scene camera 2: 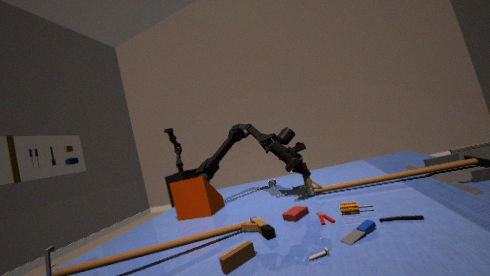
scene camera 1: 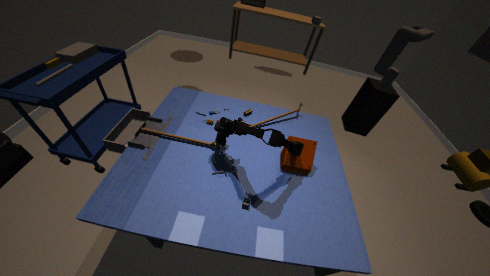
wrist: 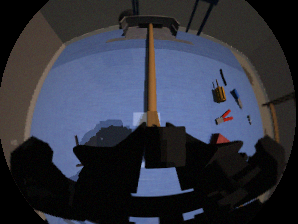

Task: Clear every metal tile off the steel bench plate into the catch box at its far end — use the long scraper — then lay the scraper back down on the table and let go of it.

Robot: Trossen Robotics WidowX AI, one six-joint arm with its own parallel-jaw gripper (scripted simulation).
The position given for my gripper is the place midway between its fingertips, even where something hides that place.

Note:
I see my gripper [wrist: 155, 125] and a long scraper [wrist: 165, 147].

